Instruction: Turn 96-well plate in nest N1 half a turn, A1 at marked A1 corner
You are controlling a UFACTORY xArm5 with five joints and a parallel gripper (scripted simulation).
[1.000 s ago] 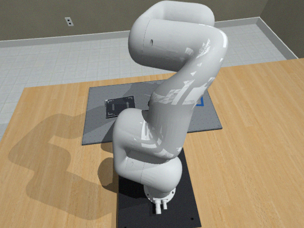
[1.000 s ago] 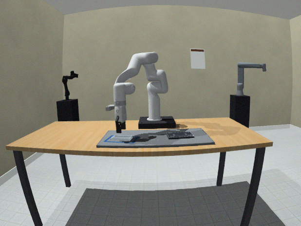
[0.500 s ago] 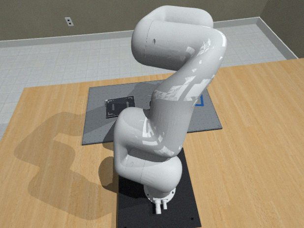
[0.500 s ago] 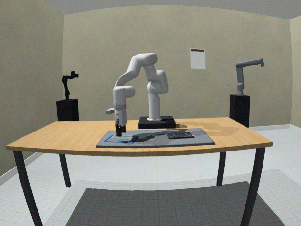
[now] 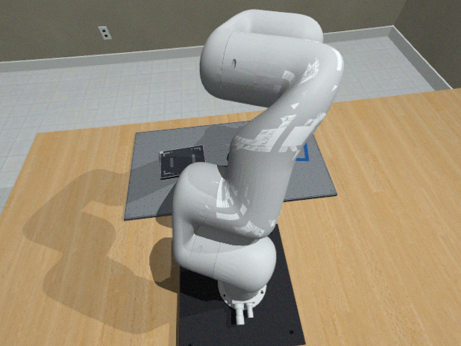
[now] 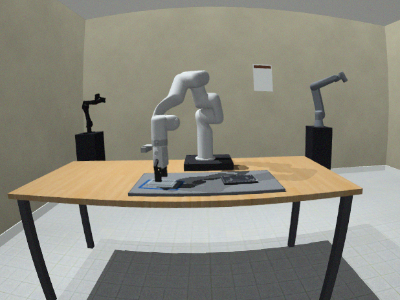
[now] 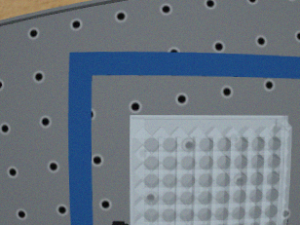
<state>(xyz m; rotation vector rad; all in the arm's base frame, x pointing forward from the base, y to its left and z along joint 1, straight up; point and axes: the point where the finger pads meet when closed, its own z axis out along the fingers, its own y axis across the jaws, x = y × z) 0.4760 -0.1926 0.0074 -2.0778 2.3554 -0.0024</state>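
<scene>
The white 96-well plate is 3 cm below my hand. From my hand the other things lie so: plate nest (37 cm to the left, 5 cm behind, 3 cm below); A1 label (45 cm to the left, 2 cm below, 1 cm behind).
</scene>
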